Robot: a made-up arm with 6 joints.
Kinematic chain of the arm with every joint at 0, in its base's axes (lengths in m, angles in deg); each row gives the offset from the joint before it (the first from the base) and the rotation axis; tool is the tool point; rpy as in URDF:
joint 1: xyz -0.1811 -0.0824 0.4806 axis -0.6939 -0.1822 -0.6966
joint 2: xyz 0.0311 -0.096 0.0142 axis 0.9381 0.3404 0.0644
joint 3: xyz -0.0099 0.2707 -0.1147 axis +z
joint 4: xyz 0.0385 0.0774 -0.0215 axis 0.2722 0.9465 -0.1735
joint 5: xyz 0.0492 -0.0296 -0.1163 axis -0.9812 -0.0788 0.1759
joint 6: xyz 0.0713 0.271 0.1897 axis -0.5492 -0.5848 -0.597
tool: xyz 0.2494 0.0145 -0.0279 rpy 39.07 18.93 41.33
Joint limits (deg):
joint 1: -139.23..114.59
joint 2: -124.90..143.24
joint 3: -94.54..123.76
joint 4: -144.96..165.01
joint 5: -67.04..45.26
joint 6: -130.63..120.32
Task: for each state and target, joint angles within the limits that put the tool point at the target. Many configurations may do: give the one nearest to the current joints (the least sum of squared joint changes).
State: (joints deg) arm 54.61 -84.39 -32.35 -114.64 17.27 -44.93
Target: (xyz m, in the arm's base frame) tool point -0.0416 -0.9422 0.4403
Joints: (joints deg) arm 71.59 -99.12 -10.17 -122.47 5.44 -50.68
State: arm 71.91 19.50 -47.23 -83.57 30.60 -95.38
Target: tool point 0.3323 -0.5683 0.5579
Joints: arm 78.23 18.72 -55.75 -87.40 34.84 -90.79
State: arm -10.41 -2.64 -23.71 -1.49 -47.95 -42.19
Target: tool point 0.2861 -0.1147 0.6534
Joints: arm 28.95 17.64 -39.94 -4.00 -49.73 -45.95
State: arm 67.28 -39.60 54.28 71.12 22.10 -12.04
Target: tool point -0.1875 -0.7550 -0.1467
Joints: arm 42.30 -69.27 30.02 54.68 44.06 -45.41
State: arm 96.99 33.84 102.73 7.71 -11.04 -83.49
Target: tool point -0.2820 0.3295 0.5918
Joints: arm 87.04 32.09 123.76 -22.59 -48.89 -109.09
